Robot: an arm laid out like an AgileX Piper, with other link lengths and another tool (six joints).
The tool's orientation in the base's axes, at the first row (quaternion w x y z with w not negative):
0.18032, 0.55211, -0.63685, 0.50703
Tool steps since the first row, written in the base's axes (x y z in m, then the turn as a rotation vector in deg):
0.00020, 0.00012, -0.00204, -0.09, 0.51, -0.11
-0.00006, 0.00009, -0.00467, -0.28, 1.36, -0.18
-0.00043, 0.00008, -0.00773, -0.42, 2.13, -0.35
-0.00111, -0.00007, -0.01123, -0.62, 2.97, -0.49
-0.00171, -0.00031, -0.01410, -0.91, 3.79, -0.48
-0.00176, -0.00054, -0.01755, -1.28, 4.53, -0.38
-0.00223, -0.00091, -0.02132, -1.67, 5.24, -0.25
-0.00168, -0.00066, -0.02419, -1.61, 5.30, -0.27
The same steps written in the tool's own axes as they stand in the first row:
-0.00174, 0.00072, 0.00082, -0.32, 0.07, -0.41
-0.00371, 0.00213, 0.00187, -0.76, 0.16, -1.17
-0.00600, 0.00382, 0.00304, -1.25, 0.26, -1.79
-0.00847, 0.00601, 0.00442, -1.73, 0.40, -2.51
-0.01042, 0.00785, 0.00563, -2.06, 0.55, -3.30
-0.01300, 0.00947, 0.00726, -2.24, 0.74, -4.09
-0.01563, 0.01161, 0.00900, -2.38, 0.94, -4.87
-0.01821, 0.01238, 0.01018, -2.45, 0.89, -4.90

